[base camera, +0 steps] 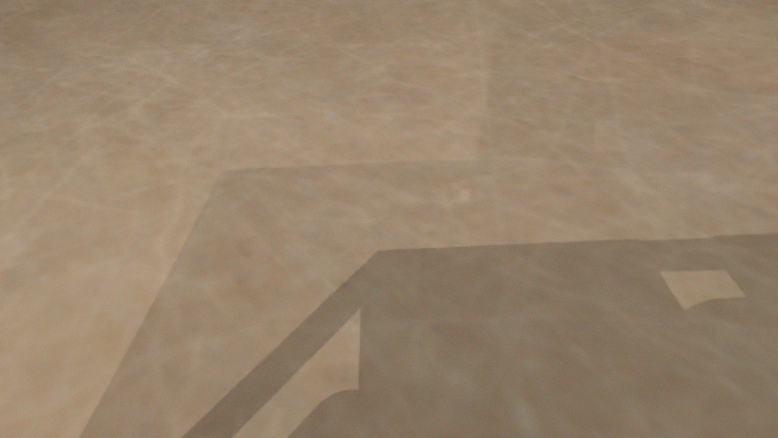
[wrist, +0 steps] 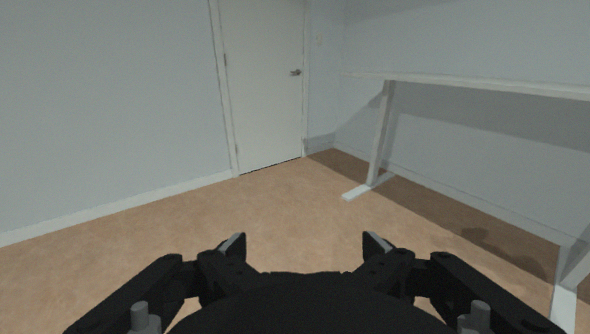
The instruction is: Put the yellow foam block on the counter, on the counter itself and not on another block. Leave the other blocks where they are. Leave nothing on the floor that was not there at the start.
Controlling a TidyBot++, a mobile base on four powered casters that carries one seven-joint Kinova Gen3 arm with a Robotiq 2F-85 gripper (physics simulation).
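Frame: origin at the arm's base, x ahead, y left, z up, level; metres.
Where they show: gripper, fingertip midpoint: (wrist: 303, 245).
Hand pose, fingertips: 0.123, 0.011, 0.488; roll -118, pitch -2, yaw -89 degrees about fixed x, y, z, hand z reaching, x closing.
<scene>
After its pixels a point has its place, as x, y, z.
My gripper (wrist: 303, 245) @[0.123, 0.011, 0.488] is open, its two black fingers wide apart at the bottom of the wrist view, with floor showing between them. The yellow foam block and the other blocks do not show in either view. A long white table or counter (wrist: 475, 83) @[0.926, -0.697, 0.548] stands along the wall at the right of the wrist view, well beyond the gripper. It is seen nearly edge-on, so what may lie on its top cannot be told.
The white table leg (wrist: 380, 132) @[1.598, -0.597, 0.120] stands on a foot (wrist: 357, 192) that juts out over the floor. A second foot (wrist: 564, 307) is at the lower right. A closed white door (wrist: 265, 90) @[1.981, 0.357, 0.378] is in the far wall. The base camera shows brown floor (base camera: 326, 81) @[0.830, 0.105, -0.397] with shadows.
</scene>
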